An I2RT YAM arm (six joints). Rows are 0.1 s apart.
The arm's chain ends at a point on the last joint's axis. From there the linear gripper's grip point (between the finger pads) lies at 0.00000 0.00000 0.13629 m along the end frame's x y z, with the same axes.
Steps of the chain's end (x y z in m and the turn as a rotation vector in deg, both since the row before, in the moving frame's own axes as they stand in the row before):
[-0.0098, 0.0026, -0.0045, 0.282, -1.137, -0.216]
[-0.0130, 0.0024, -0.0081, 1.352, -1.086, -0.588]
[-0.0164, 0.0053, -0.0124, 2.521, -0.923, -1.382]
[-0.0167, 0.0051, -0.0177, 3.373, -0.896, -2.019]
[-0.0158, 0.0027, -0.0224, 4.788, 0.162, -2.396]
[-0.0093, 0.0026, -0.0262, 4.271, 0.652, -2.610]
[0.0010, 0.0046, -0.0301, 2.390, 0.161, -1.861]
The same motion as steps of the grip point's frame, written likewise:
[-0.0125, 0.0019, -0.0045, 0.282, -1.137, -0.216]
[-0.0156, -0.0008, -0.0082, 1.352, -1.086, -0.588]
[-0.0187, -0.0007, -0.0125, 2.521, -0.923, -1.382]
[-0.0190, -0.0029, -0.0180, 3.373, -0.896, -2.019]
[-0.0157, -0.0087, -0.0229, 4.788, 0.162, -2.396]
[-0.0080, -0.0076, -0.0266, 4.271, 0.652, -2.610]
[0.0013, -0.0011, -0.0302, 2.390, 0.161, -1.861]

